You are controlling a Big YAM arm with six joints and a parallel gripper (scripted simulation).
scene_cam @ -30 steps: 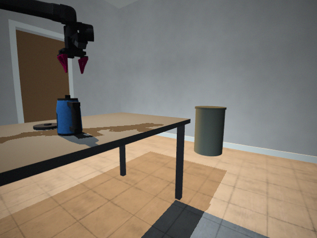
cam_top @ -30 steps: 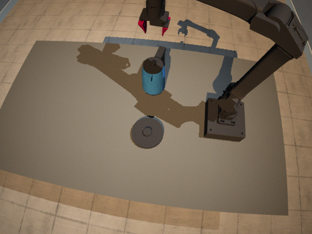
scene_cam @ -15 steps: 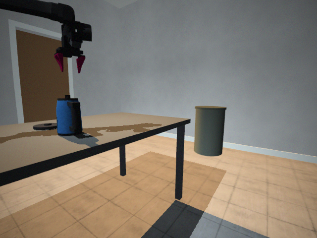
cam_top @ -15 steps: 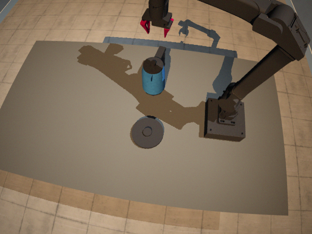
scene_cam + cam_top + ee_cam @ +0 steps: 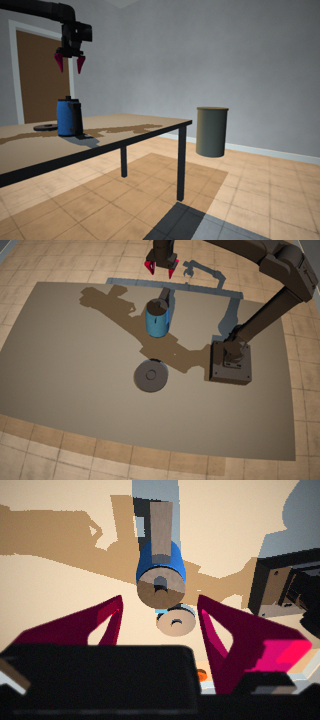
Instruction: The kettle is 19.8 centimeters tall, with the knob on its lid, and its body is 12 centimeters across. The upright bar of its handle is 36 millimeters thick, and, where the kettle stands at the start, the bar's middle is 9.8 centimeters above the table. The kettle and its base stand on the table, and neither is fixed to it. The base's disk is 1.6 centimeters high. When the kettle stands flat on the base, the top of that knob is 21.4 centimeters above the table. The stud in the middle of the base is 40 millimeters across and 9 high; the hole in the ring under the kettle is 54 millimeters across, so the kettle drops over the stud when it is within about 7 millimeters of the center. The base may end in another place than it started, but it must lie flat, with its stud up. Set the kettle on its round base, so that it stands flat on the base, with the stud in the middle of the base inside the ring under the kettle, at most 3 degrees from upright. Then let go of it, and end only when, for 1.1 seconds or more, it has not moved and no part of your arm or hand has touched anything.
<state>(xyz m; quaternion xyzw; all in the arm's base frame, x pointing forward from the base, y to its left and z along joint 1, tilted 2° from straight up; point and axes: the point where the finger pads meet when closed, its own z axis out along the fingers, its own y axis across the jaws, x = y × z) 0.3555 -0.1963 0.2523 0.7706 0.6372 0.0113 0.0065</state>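
My hand is 30 mm to the right of the blue kettle and 210 mm above it. The rest, counted from my hand: kettle base 330 mm to the left, 300 mm below.
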